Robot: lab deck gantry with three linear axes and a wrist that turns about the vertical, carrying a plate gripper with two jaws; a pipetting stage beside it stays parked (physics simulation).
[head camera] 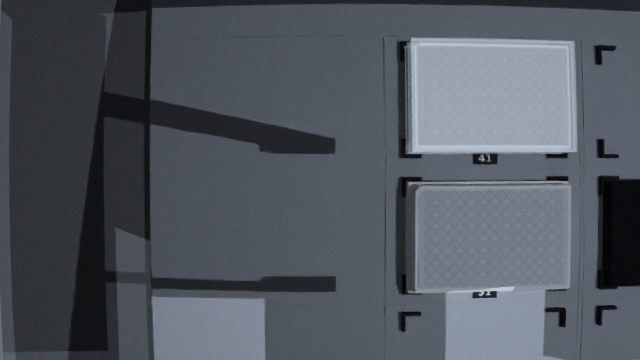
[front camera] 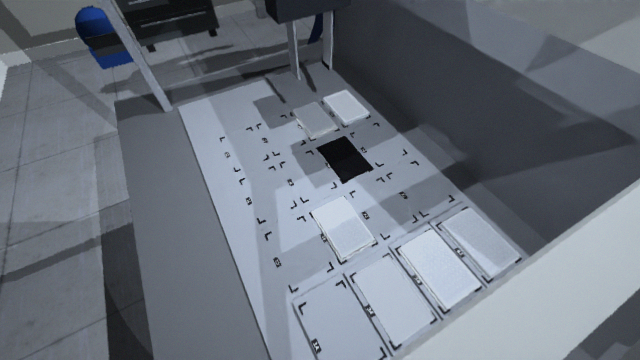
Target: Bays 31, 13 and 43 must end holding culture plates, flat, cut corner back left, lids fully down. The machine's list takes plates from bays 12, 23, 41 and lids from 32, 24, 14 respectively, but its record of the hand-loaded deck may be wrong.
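Seen in the pictures: gripper, fingertip midpoint: [front camera: 311, 70]; robot's base at its link origin: [front camera: 221, 139].
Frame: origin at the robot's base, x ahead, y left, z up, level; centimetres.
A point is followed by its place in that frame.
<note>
My gripper [front camera: 314, 73] @(x 6.4, y 25.7, z 16.0 cm) is open, its two jaws apart and empty beyond bays 41 and 31; in the head view two finger-like shadows fall left of them. A pale plate with a bright rim [front camera: 345, 107] @(x 7.4, y 35.7, z 1.7 cm) [head camera: 492, 97] @(x 6.1, y 36.2, z 1.7 cm) is in bay 41. A greyer welled plate [front camera: 315, 120] @(x 7.7, y 25.5, z 1.4 cm) [head camera: 494, 237] @(x 6.3, y 25.7, z 1.4 cm) lies flat in bay 31; its lid and cut corner are unclear. A black slab [front camera: 345, 159] @(x 23.8, y 25.5, z 0.8 cm) [head camera: 622, 232] @(x 17.4, y 25.8, z 0.8 cm) is in bay 32. A white plate [front camera: 343, 228] @(x 40.0, y 14.7, z 1.5 cm) is in bay 23. A smooth white piece [front camera: 393, 301] @(x 56.4, y 14.7, z 2.2 cm) is in bay 24. Bays 12, 13, 43 and 14 hold nothing.
Two pale welled pieces stand in the near row, one [front camera: 440, 270] @(x 56.5, y 25.3, z 2.9 cm) in bay 34 and one [front camera: 480, 243] @(x 56.3, y 35.8, z 2.9 cm) in bay 44. A slanted post [front camera: 142, 62] @(x -20.7, y -9.9, z 14.9 cm) stands at the deck's far left. A tall grey panel [front camera: 450, 95] @(x 28.5, y 49.9, z 14.0 cm) runs along the right.
</note>
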